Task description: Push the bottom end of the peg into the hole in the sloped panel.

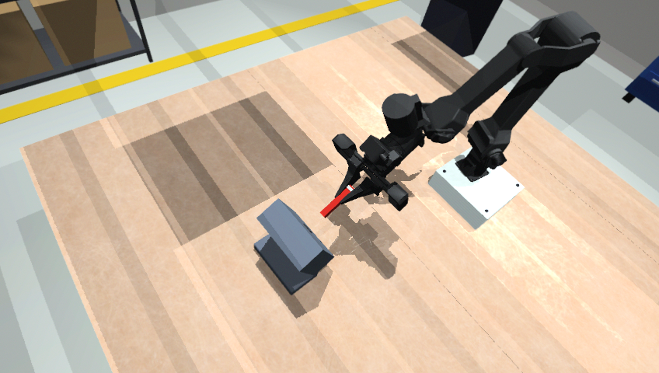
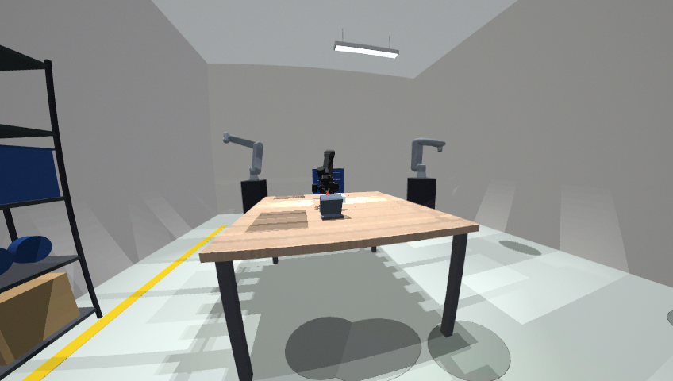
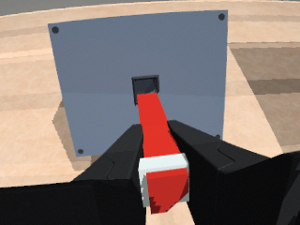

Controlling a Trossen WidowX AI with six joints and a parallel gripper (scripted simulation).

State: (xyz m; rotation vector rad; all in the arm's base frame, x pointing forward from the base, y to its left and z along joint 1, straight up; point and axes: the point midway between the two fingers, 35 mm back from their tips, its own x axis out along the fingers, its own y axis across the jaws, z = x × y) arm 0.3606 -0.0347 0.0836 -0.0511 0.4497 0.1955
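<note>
My gripper tip is 90 mm short of the sloped panel, 20 mm to the right of it and 50 mm above it. The rest, counted from my gripper tip: dark base plate: 120 mm ahead, 20 mm to the left, 120 mm below; then red square peg: 10 mm behind, 10 mm above.
</note>
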